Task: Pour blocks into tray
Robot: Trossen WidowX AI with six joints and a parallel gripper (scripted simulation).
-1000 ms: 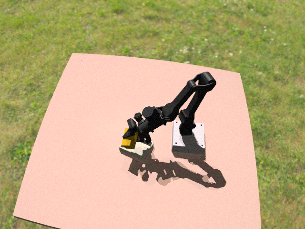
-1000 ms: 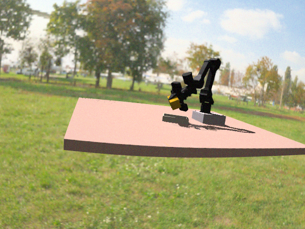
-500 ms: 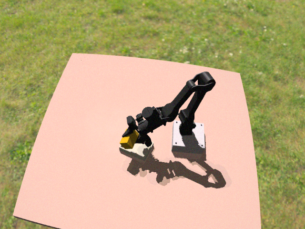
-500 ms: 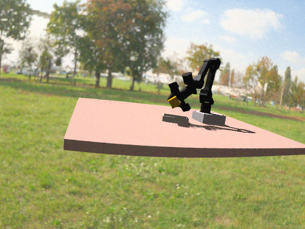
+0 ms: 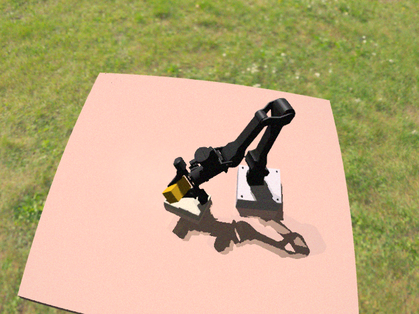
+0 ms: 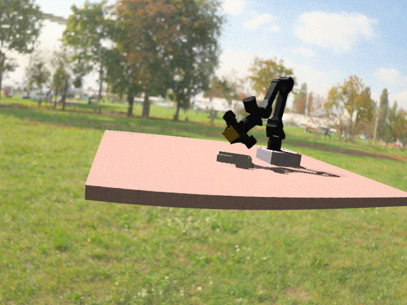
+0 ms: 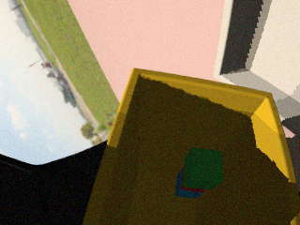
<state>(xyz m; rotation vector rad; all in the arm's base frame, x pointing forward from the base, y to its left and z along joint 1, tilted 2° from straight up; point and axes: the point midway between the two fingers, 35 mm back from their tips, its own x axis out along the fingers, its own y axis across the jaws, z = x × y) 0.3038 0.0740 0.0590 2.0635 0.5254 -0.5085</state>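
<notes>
Now: gripper tip 2 cm past the green block and 1 cm to the right of it. Also, from my gripper tip: yellow square cup: 2 cm to the left, 2 cm above, 1 cm behind; red block: 2 cm to the left, 1 cm behind; blue block: 3 cm to the left.
</notes>
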